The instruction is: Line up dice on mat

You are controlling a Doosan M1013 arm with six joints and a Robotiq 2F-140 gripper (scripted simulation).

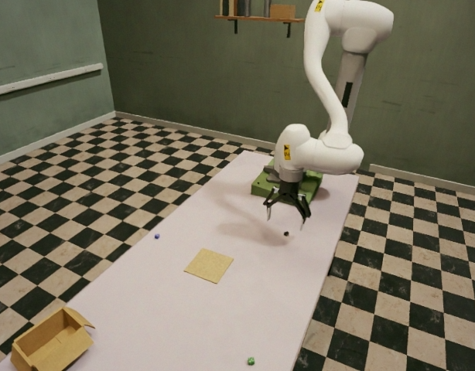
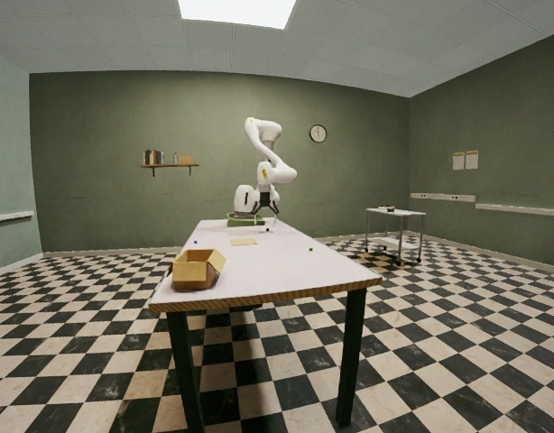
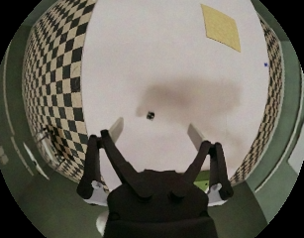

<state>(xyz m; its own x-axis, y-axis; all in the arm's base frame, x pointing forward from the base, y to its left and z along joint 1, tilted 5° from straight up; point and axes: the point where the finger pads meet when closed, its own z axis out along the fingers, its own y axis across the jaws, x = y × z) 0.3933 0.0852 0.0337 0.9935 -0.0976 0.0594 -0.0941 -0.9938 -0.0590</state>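
My hand is 5 cm above the black die, 1 cm to the right of it and 1 cm short of it. Also, from my hand: green die 59 cm ahead, 6 cm to the left, 5 cm below; then blue die 48 cm to the right, 23 cm ahead, 5 cm below; then yellow mat 29 cm ahead, 22 cm to the right, 6 cm below.
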